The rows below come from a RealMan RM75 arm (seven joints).
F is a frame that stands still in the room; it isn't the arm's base.
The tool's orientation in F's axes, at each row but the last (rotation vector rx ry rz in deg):
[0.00, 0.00, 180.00]
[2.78, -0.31, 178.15]
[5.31, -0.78, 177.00]
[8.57, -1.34, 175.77]
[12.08, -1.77, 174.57]
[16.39, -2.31, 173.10]
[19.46, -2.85, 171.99]
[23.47, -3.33, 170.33]
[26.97, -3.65, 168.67]
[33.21, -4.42, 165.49]
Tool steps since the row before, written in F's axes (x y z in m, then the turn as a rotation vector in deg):
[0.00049, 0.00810, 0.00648, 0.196, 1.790, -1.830]
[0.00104, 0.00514, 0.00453, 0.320, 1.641, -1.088]
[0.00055, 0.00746, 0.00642, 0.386, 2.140, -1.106]
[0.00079, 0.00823, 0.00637, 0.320, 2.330, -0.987]
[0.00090, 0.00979, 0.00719, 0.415, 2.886, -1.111]
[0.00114, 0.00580, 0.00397, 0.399, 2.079, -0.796]
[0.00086, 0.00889, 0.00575, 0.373, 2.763, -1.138]
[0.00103, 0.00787, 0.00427, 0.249, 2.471, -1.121]
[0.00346, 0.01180, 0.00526, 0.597, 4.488, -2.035]
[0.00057, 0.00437, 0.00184, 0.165, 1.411, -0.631]
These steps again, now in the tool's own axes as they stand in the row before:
[-0.00049, -0.00810, 0.00648, -0.196, -1.790, -1.830]
[-0.00073, -0.00518, 0.00454, -0.301, -1.647, -1.084]
[0.00022, -0.00752, 0.00636, -0.343, -2.149, -1.103]
[0.00041, -0.00834, 0.00626, -0.253, -2.335, -0.995]
[0.00094, -0.00993, 0.00699, -0.316, -2.895, -1.119]
[0.00024, -0.00595, 0.00390, -0.325, -2.097, -0.783]
[0.00149, -0.00904, 0.00538, -0.297, -2.766, -1.154]
[0.00123, -0.00802, 0.00393, -0.213, -2.459, -1.154]
[0.00018, -0.01229, 0.00526, -0.523, -4.490, -2.050]
[0.00098, -0.00442, 0.00152, -0.140, -1.407, -0.645]

